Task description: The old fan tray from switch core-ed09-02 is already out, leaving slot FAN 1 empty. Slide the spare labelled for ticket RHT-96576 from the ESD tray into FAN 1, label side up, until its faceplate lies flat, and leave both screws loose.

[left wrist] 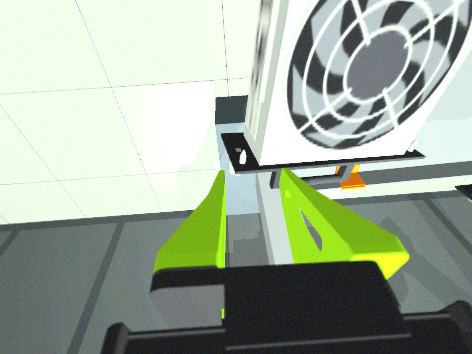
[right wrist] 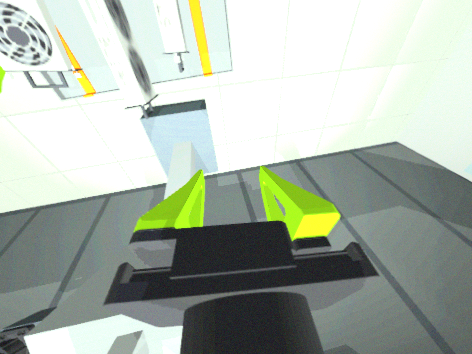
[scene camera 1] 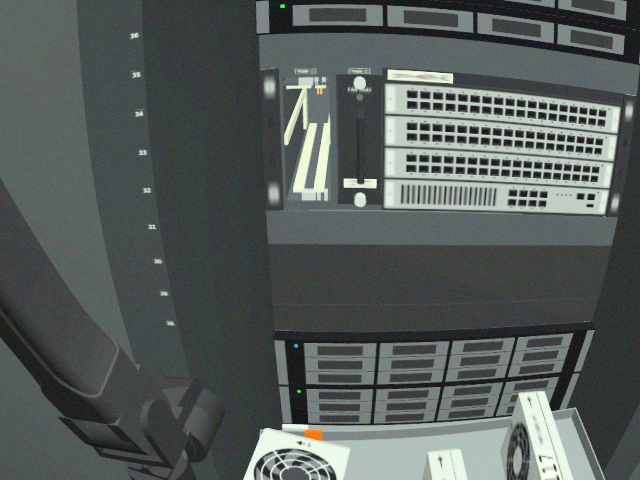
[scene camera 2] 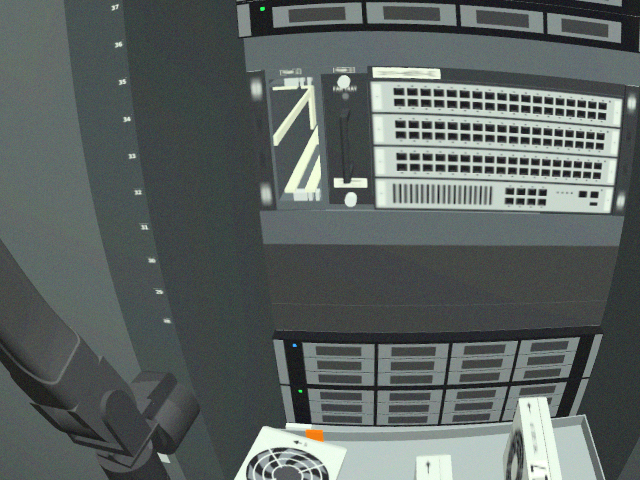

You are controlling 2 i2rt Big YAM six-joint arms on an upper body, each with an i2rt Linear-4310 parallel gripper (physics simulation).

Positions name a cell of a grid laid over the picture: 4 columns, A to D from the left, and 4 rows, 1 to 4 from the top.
Scene:
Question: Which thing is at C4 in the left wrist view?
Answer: The left gripper.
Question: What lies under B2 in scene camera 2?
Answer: A fan bay.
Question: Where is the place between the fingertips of the right gripper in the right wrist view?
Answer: B2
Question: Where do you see a fan bay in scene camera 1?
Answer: B2

